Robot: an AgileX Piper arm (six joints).
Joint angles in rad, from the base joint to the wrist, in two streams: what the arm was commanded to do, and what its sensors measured. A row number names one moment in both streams.
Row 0, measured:
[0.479 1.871 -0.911 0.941 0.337 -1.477]
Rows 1 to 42, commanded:
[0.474 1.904 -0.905 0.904 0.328 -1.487]
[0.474 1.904 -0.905 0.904 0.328 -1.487]
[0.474 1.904 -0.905 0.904 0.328 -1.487]
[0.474 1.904 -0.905 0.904 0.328 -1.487]
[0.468 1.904 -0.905 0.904 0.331 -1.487]
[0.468 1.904 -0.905 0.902 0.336 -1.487]
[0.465 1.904 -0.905 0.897 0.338 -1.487]
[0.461 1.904 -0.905 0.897 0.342 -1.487]
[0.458 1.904 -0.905 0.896 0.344 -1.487]
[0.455 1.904 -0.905 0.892 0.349 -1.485]
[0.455 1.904 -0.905 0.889 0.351 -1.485]
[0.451 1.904 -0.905 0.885 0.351 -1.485]
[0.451 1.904 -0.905 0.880 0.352 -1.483]
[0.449 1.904 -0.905 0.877 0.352 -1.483]
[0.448 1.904 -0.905 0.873 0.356 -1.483]
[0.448 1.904 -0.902 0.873 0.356 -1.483]
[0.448 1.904 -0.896 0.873 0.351 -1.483]
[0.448 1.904 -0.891 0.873 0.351 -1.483]
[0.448 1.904 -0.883 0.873 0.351 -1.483]
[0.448 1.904 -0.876 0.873 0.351 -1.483]
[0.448 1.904 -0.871 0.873 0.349 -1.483]
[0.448 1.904 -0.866 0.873 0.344 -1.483]
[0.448 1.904 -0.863 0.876 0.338 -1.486]
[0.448 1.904 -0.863 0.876 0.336 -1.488]
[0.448 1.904 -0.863 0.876 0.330 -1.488]
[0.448 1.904 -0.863 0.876 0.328 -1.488]
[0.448 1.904 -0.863 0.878 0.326 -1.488]
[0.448 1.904 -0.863 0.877 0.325 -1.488]
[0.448 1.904 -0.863 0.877 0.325 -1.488]
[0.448 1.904 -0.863 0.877 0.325 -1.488]
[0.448 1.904 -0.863 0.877 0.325 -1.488]
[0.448 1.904 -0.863 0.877 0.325 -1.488]
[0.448 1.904 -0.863 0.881 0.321 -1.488]
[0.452 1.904 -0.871 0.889 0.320 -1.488]
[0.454 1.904 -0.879 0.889 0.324 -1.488]
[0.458 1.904 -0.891 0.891 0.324 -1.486]
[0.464 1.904 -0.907 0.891 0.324 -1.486]
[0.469 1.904 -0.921 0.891 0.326 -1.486]
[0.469 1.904 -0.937 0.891 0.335 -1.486]
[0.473 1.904 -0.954 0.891 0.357 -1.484]
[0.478 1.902 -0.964 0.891 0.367 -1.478]
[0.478 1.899 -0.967 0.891 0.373 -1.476]
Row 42, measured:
[0.465 1.883 -0.939 0.922 0.353 -1.469]
